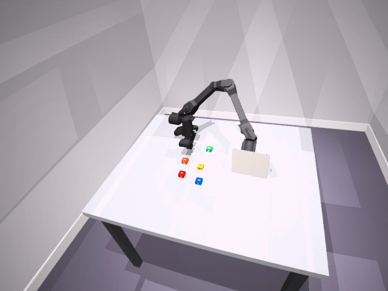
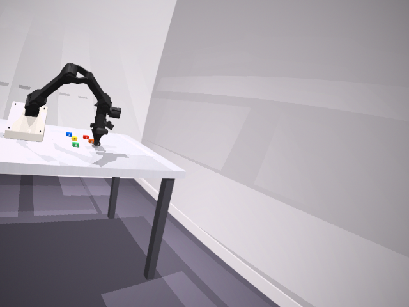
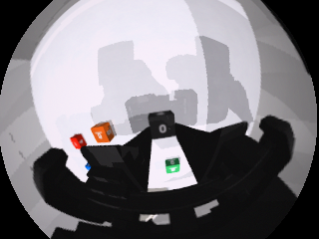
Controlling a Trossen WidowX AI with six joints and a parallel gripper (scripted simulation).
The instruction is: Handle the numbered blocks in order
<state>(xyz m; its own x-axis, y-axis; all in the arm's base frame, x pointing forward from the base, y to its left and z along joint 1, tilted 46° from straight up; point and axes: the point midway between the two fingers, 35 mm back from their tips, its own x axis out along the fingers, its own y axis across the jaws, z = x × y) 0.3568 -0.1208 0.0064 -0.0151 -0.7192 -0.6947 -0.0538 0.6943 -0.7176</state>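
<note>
The blue block lies 230 mm to the left of my gripper tip, 140 mm behind it and 10 mm below it. The rest, counted from my gripper tip: green block 110 mm behind, 20 mm to the right, 10 mm below; orange block 110 mm to the left, 10 mm below, 10 mm behind; black block 10 mm ahead.
</note>
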